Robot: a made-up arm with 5 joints.
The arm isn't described. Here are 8 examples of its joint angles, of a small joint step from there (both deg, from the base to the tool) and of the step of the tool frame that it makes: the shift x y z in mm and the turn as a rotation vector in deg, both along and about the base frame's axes.
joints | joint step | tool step
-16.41 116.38 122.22 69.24 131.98 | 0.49 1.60 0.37 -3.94 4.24 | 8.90 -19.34 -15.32 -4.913 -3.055 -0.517
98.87 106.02 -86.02 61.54 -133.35 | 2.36 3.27 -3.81 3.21 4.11 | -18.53 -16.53 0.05 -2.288 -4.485 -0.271
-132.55 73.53 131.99 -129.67 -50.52 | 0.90 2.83 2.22 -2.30 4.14 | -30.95 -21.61 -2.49 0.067 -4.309 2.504
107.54 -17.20 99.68 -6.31 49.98 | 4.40 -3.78 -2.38 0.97 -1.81 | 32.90 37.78 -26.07 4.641 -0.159 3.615
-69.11 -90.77 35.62 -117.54 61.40 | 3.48 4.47 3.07 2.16 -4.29 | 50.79 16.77 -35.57 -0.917 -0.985 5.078
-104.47 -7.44 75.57 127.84 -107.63 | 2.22 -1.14 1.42 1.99 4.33 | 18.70 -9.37 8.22 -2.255 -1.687 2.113
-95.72 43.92 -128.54 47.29 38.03 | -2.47 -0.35 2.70 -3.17 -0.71 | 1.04 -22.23 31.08 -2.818 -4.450 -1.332
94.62 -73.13 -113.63 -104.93 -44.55 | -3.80 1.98 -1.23 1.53 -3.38 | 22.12 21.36 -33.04 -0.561 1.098 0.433
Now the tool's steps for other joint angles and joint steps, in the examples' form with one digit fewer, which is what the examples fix.
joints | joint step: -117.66 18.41 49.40 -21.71 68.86 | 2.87 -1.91 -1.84 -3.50 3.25
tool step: 29.6 -29.8 45.3 6.42 4.03 -2.61
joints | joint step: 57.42 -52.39 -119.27 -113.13 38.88 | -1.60 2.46 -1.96 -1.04 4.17
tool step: 30.1 6.7 -14.0 -3.62 -1.22 -5.47
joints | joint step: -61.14 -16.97 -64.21 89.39 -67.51 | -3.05 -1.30 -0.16 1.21 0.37
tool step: -0.6 -12.5 16.3 -2.62 1.74 -1.53
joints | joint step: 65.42 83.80 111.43 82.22 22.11 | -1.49 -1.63 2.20 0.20 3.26
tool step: 13.7 8.3 19.8 -2.75 0.85 -1.99
